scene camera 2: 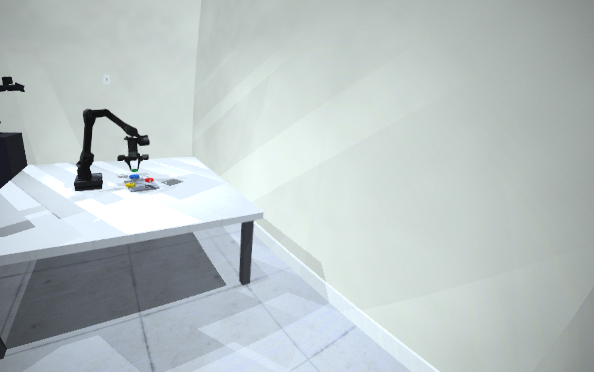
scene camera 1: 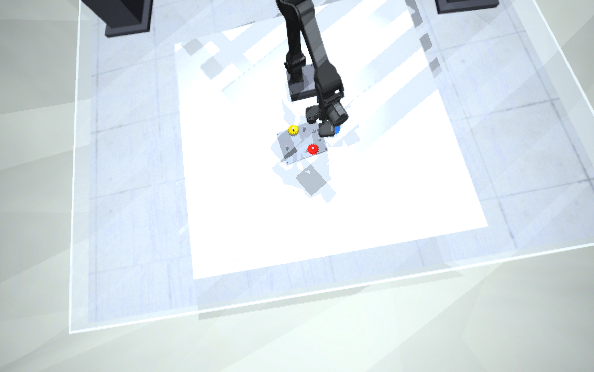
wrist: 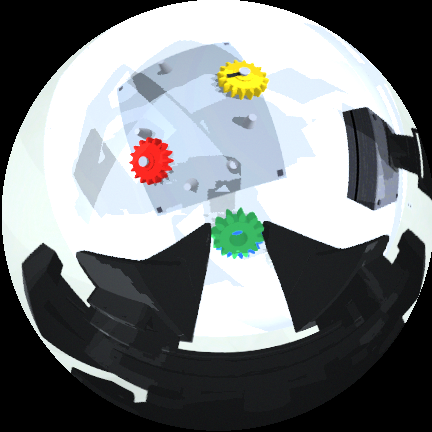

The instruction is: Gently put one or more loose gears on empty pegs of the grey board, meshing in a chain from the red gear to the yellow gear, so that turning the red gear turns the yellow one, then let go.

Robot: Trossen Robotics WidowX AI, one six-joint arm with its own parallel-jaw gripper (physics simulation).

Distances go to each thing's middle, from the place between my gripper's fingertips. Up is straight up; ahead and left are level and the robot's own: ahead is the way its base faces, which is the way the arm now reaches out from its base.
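From my hand, the red gear [wrist: 152,148] is 9 cm ahead, 6 cm to the right and 5 cm below. The green gear [wrist: 251,228] is 1 cm to the left of my hand; going by their middles, of the things named here it is the nearest to my hand. As for the yellow gear [wrist: 229,77], it is 15 cm to the right of my hand, 2 cm behind it and 5 cm below it. The grey board [scene camera 1: 297,143] has my hand 11 cm to the left of it, 5 cm short of it and 6 cm above it.
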